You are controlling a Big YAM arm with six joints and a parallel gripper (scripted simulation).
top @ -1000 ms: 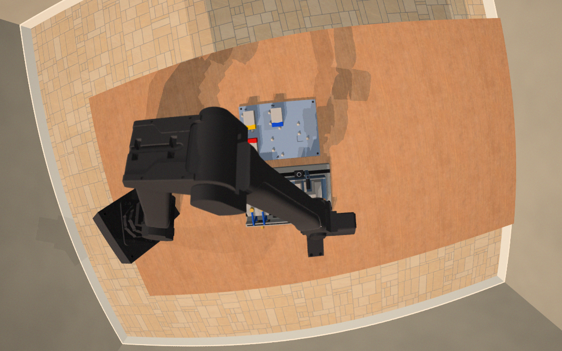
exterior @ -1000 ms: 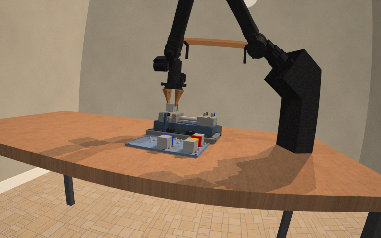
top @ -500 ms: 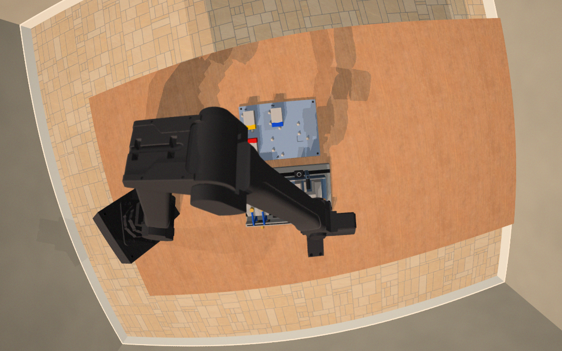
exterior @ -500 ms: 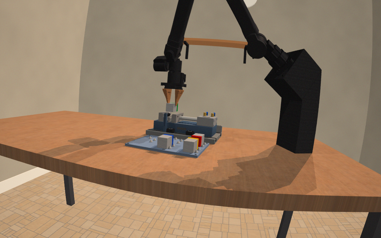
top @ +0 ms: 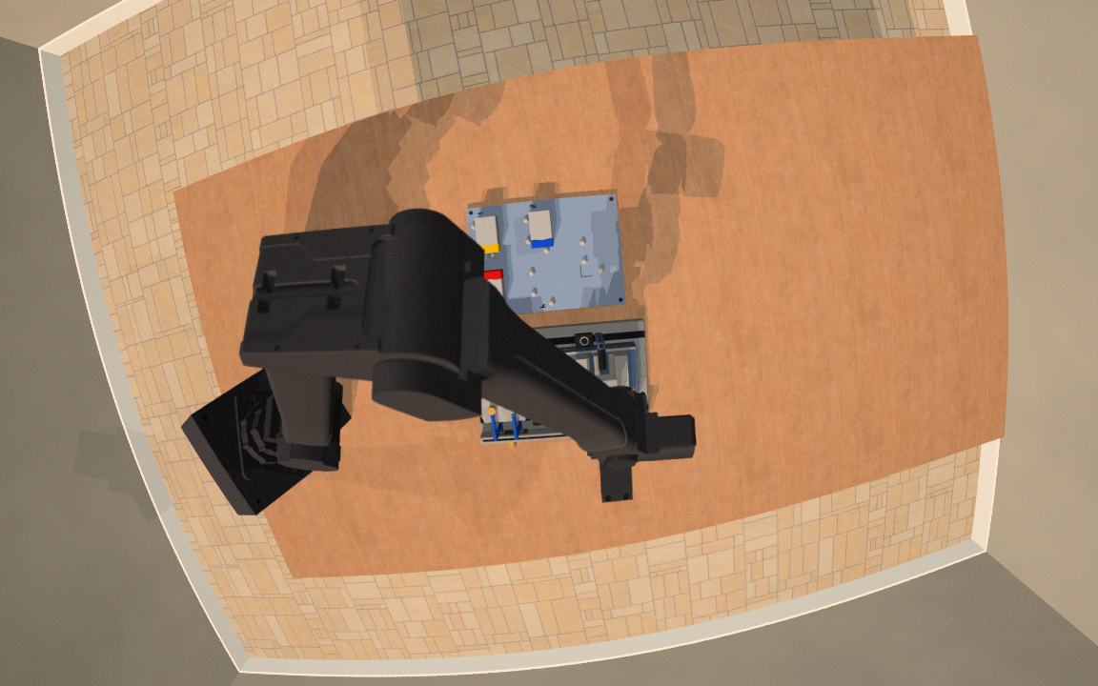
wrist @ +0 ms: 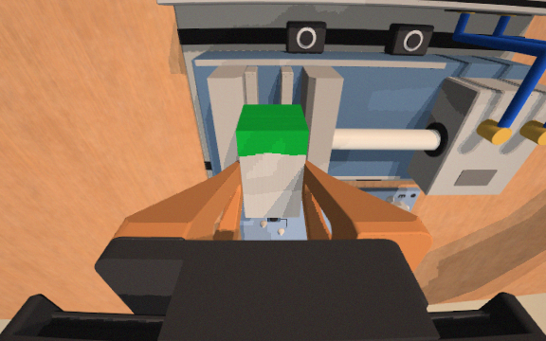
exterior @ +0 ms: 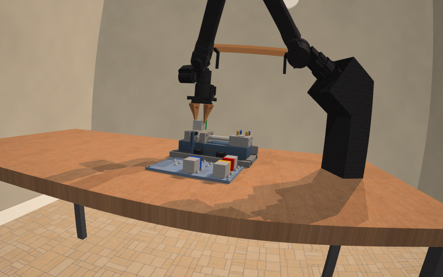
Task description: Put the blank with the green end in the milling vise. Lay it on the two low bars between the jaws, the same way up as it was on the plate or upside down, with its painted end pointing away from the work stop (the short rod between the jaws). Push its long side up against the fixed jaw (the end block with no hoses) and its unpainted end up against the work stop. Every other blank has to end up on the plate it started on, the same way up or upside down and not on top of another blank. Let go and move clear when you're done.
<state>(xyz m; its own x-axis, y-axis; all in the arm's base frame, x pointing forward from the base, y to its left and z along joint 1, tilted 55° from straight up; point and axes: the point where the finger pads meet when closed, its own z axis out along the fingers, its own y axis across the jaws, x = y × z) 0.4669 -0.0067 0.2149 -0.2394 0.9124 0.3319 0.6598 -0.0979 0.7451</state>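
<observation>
My gripper is now 2 cm short of the fixed jaw, 2 cm to the right of it and 6 cm above it. From my hand the other things lie so: moving jaw: 3 cm behind, 6 cm below; then pale rod: 8 cm behind, 2 cm to the right, 6 cm below; then green-ended blank: 2 cm below.
</observation>
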